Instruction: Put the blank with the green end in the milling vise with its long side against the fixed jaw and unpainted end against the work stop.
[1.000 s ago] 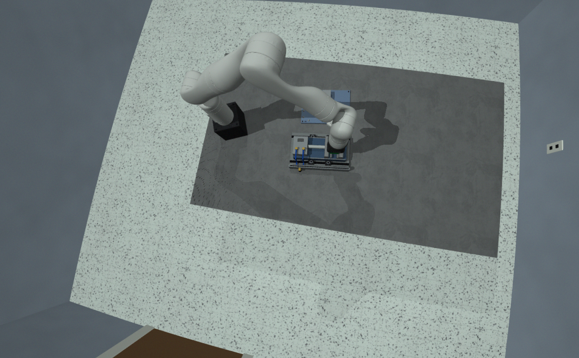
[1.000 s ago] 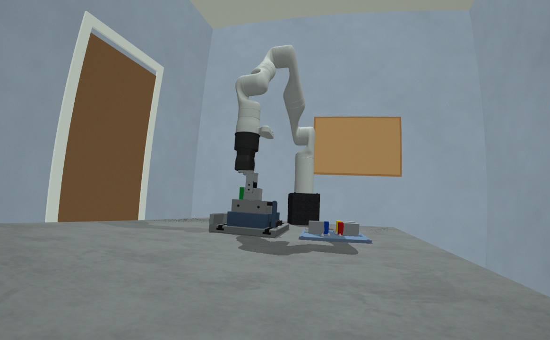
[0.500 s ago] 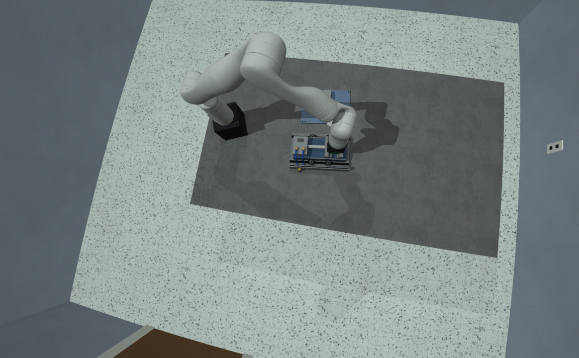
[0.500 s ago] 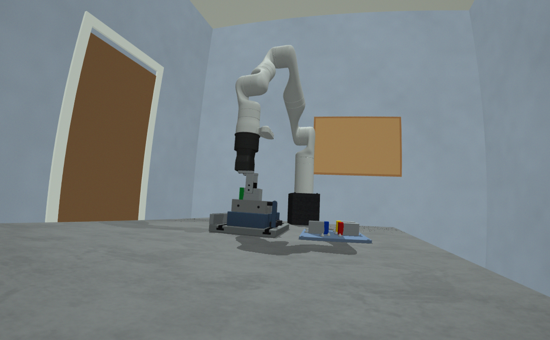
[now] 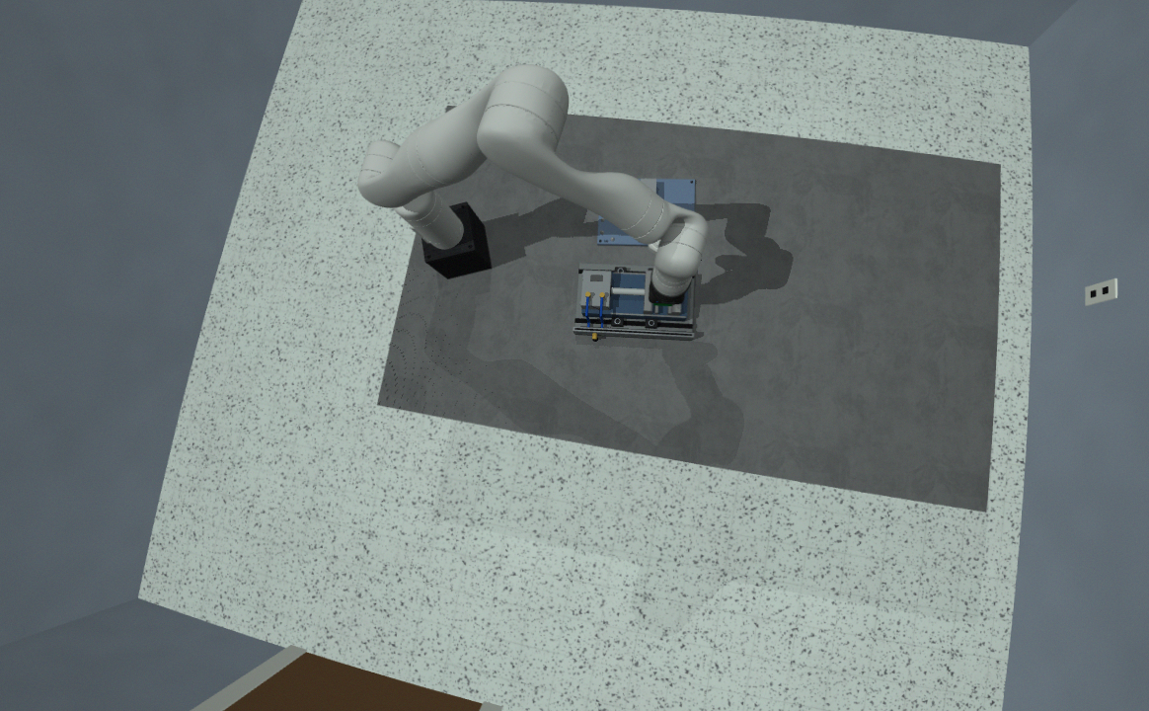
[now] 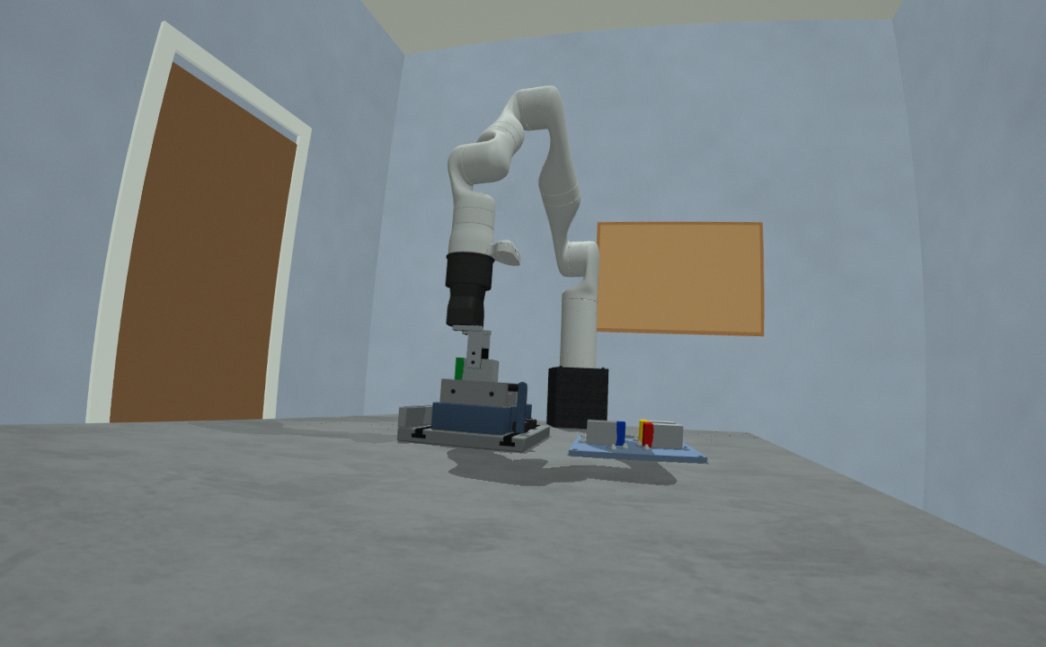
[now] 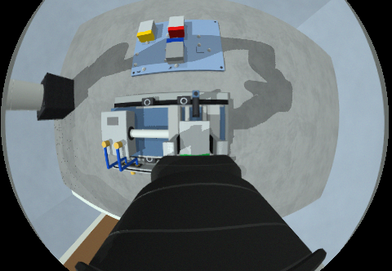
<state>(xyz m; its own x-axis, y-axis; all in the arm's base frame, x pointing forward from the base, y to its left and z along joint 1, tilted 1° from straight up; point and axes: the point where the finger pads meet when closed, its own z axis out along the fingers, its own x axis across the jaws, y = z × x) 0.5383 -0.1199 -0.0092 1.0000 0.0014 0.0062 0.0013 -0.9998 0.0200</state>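
Now: hand 20 mm above the green-ended blank. The rest, counted from my hand: fixed jaw: 60 mm below, 30 mm ahead, 10 mm to the left; then milling vise: 90 mm below, 70 mm behind, 10 mm to the left; then work stop rod: 50 mm to the left, 40 mm below.
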